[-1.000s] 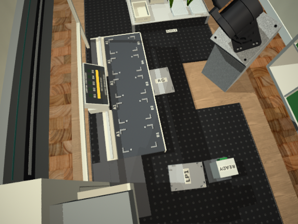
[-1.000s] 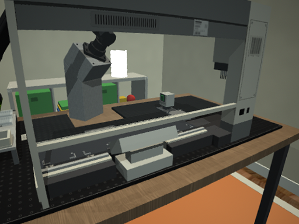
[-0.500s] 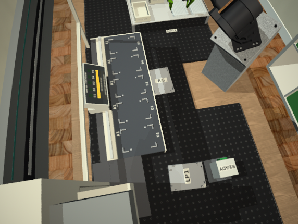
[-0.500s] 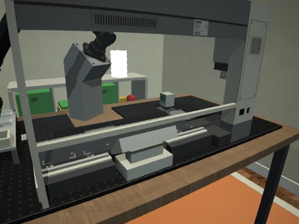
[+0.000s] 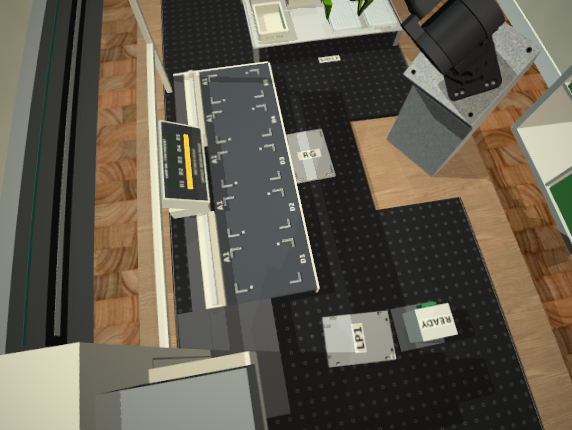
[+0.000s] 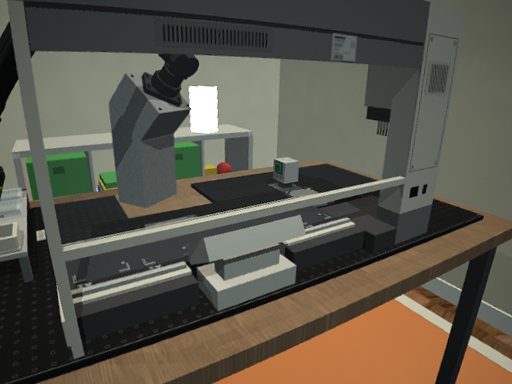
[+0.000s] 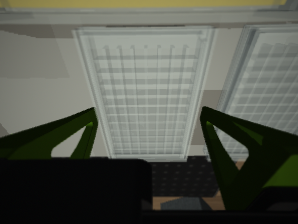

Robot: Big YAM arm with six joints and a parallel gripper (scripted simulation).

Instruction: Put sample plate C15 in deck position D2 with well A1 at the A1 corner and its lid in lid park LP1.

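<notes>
Now: the clear plate lid right at my hand. Also, from my hand: sample plate (10 mm below); shelf (70 mm ahead, 60 mm to the right, 20 mm below); shelf label (100 mm to the left, 70 mm below, 30 mm ahead).
</notes>
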